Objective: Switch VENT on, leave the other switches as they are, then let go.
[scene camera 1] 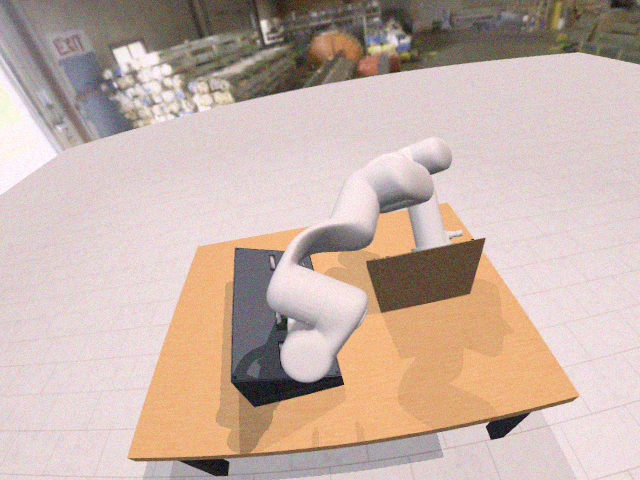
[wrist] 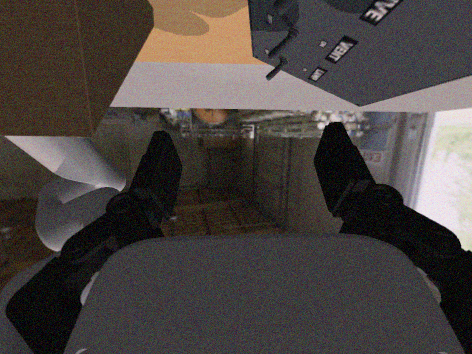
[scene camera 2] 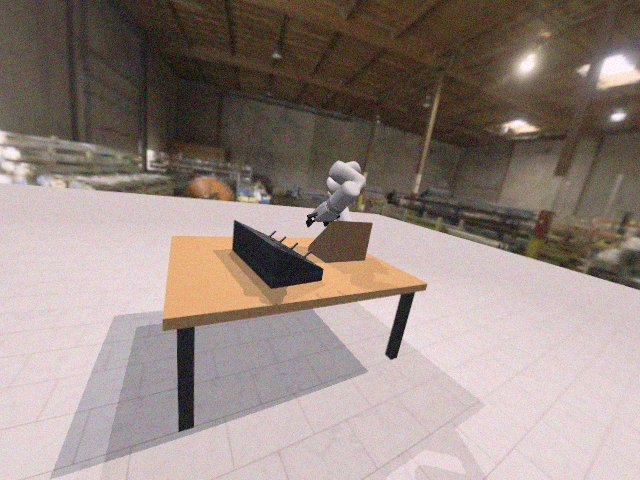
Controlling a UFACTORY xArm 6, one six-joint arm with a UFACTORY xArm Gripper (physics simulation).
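Where they show: gripper, fingertip midpoint: [wrist: 246, 145] [scene camera 2: 315, 224]; arm's base, origin of the base link: [scene camera 1: 432, 248] [scene camera 2: 348, 230].
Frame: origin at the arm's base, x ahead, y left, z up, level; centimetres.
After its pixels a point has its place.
The dark sloped switch panel [scene camera 1: 250, 304] {x 54.7, y 15.8, z -2.3 cm} [scene camera 2: 263, 263] {x 55.5, y 31.1, z -10.1 cm} [wrist: 410, 55] {x 53.9, y 14.1, z -2.9 cm} stands on the table. In the wrist view, the VENT label [wrist: 341, 49] {x 49.3, y 7.6, z -5.6 cm} sits between the DRIVE label [wrist: 381, 10] {x 47.0, y 16.8, z -5.5 cm} and a small label that seems to read LAMP [wrist: 317, 74] {x 52.5, y -4.2, z -5.5 cm}. The VENT lever [wrist: 283, 43] {x 41.5, y 5.3, z -6.7 cm} is a thin dark rod beside its label; whether it is on or off I cannot tell. The neighbouring lever [wrist: 276, 69] {x 44.6, y -6.3, z -6.6 cm} is nearer the panel's end. My gripper [scene camera 2: 318, 221] {x 32.3, y 25.1, z 7.1 cm} [wrist: 246, 145] {x 32.3, y 25.1, z 7.1 cm} is open and empty, above and apart from the levers. The arm hides it and part of the panel in scene camera 1.
A brown upright board [scene camera 1: 426, 276] {x 3.0, y 7.8, z -3.9 cm} [scene camera 2: 343, 242] {x 6.6, y 8.4, z -5.5 cm} [wrist: 65, 60] {x 14.9, y 9.8, z -1.2 cm} stands on the wooden table [scene camera 1: 180, 372] {x 80.7, y 30.6, z -17.6 cm} [scene camera 2: 201, 284] {x 78.7, y 34.4, z -17.6 cm}, between the arm's base and the table's near side. The white arm [scene camera 1: 320, 299] {x 26.3, y 42.0, z 32.4 cm} reaches over the panel in scene camera 1.
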